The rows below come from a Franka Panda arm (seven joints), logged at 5 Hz.
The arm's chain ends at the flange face. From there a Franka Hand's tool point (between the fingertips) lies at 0.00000 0.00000 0.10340 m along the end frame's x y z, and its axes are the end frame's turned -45 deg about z.
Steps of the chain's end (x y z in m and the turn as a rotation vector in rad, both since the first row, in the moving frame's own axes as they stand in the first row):
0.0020, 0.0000, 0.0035, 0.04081, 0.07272, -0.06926
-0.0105, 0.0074, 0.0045, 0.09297, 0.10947, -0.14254
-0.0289, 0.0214, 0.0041, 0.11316, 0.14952, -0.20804
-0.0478, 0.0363, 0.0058, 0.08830, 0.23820, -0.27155
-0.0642, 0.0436, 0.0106, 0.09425, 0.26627, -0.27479
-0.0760, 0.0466, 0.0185, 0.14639, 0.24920, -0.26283
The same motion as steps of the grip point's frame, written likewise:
0.0098, 0.0035, 0.0031, -0.02256, 0.08028, -0.06926
0.0021, -0.0020, 0.0034, -0.01167, 0.14315, -0.14254
-0.0163, -0.0047, 0.0023, -0.02571, 0.18574, -0.20804
-0.0347, -0.0006, 0.0025, -0.10600, 0.23087, -0.27155
-0.0488, -0.0059, 0.0065, -0.12164, 0.25493, -0.27479
-0.0575, -0.0172, 0.0142, -0.07270, 0.27972, -0.26283

